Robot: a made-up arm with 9 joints. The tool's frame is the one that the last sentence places.
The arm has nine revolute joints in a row. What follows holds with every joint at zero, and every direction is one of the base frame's.
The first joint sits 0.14 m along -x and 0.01 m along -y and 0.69 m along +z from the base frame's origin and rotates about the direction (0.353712, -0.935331, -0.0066), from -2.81 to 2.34 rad.
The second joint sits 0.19 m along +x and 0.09 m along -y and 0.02 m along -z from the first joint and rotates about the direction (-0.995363, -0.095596, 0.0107), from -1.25 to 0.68 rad.
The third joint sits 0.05 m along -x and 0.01 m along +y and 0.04 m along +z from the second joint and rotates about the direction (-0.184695, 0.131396, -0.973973), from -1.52 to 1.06 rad.
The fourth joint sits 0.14 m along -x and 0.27 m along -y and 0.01 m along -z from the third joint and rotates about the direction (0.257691, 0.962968, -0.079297), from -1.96 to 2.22 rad.
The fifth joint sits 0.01 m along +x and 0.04 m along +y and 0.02 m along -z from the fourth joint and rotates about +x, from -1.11 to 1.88 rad.
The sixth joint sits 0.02 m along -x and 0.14 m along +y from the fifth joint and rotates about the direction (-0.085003, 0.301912, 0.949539), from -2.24 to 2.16 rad.
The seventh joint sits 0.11 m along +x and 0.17 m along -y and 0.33 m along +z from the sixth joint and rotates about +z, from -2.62 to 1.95 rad.
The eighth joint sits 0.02 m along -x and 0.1 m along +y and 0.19 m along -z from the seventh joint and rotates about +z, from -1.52 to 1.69 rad.
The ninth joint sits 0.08 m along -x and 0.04 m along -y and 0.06 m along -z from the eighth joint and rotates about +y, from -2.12 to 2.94 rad.
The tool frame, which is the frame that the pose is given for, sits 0.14 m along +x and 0.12 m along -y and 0.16 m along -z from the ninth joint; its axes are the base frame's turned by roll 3.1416, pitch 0 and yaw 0 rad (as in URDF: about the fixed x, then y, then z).
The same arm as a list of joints. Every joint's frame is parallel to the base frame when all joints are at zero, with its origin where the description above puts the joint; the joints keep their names.
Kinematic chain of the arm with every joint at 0, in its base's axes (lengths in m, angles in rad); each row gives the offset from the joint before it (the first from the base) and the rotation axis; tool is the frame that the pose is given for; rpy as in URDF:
joint 1: xyz -0.14 -0.01 0.69 axis 0.353712 -0.935331 -0.0066
joint 2: xyz 0.19 -0.09 -0.02 axis -0.995363 -0.095596 0.0107
joint 3: xyz -0.05 0.01 0.04 axis -0.184695 0.131396 -0.973973
joint 4: xyz -0.14 -0.27 -0.01 axis 0.257691 0.962968 -0.079297
joint 5: xyz 0.01 0.04 -0.02 axis +x
joint 6: xyz -0.02 0.14 0 axis -0.085003 0.301912 0.949539
joint 7: xyz 0.11 -0.17 0.33 axis +z
joint 8: xyz -0.02 0.1 -0.19 axis +z
joint 9: xyz -0.08 -0.04 -0.06 axis +y
tool: xyz 0.14 -0.12 -0.16 rpy -3.1416 0 0
Joint limits (rad, base to tool): -2.81..2.34 -1.25..0.68 -1.52..1.06 -1.96..2.22 -1.11..1.88 -2.24..2.16 -2.62..1.95 -1.52..1.69 -2.12..2.94

